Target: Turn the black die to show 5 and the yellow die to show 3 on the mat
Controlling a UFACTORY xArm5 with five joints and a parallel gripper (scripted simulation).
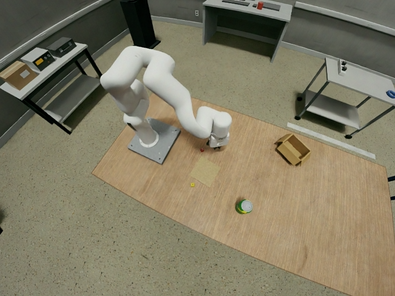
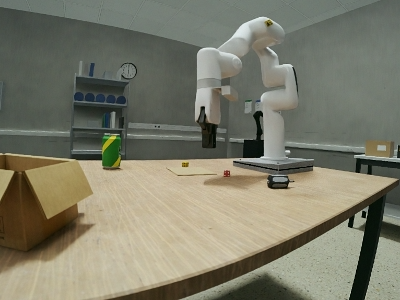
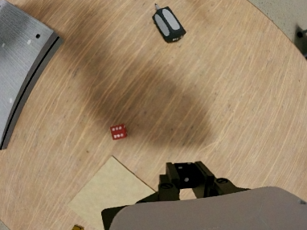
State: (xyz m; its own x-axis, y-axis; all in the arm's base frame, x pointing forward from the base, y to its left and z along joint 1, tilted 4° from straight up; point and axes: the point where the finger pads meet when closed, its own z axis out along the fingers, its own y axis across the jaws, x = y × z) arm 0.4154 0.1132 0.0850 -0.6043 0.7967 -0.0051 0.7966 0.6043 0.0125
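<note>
Right now the black die is 10 mm below my hand. From my hand the other things lie so: small black device (140 mm behind, 170 mm to the left, 100 mm below); tan mat (10 mm behind, 130 mm to the right, 110 mm below); red die (80 mm behind, 20 mm to the right, 110 mm below).
</note>
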